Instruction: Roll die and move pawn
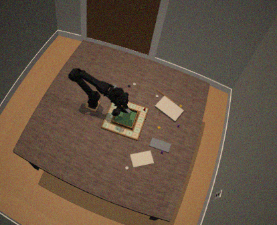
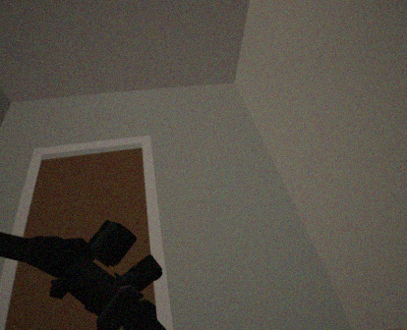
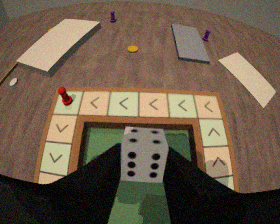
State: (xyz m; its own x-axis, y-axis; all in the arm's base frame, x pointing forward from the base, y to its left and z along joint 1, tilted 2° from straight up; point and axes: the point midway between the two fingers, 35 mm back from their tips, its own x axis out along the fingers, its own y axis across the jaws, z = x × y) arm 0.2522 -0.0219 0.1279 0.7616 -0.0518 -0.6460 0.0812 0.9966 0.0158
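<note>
My gripper tip is now right at the white die. The rest, counted from my gripper tip: red pawn: 110 mm ahead, 110 mm to the left, 80 mm below; grey card: 290 mm ahead, 130 mm to the right, 110 mm below; small grey block: 180 mm behind, 230 mm to the left, 100 mm below.
</note>
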